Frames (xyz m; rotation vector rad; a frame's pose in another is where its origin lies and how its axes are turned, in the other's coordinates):
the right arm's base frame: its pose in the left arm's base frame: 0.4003 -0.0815 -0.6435 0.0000 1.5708 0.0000
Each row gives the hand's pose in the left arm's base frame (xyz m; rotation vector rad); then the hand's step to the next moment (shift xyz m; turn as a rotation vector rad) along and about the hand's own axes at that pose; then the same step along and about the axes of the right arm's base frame.
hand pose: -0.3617 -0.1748 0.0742 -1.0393 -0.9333 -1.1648
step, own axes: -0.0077 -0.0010 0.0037 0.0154 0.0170 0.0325
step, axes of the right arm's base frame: 0.0062 0.0054 -0.0024 -0.0208 0.0288 0.0179
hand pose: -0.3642 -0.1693 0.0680 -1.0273 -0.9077 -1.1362
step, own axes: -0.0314 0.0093 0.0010 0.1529 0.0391 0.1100
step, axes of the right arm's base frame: 0.0309 0.0104 0.0030 -0.1688 0.0684 0.0620
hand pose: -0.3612 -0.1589 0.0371 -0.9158 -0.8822 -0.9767
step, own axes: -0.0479 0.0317 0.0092 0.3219 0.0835 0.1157
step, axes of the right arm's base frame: 0.0474 0.0309 0.0133 -0.3145 0.0379 0.1538
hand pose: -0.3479 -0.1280 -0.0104 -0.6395 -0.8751 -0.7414
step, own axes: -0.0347 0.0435 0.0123 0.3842 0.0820 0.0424
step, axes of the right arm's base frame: 0.0317 0.0453 0.0139 -0.3316 -0.0370 0.2118
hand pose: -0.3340 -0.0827 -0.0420 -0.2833 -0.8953 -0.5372
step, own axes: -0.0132 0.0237 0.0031 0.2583 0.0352 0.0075
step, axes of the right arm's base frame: 0.0090 0.0254 0.0044 -0.2106 -0.0509 0.1452
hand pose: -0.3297 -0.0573 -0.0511 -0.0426 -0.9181 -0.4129
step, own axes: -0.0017 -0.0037 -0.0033 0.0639 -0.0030 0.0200
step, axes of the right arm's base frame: 0.0039 -0.0035 0.0003 -0.0616 -0.0196 0.0178
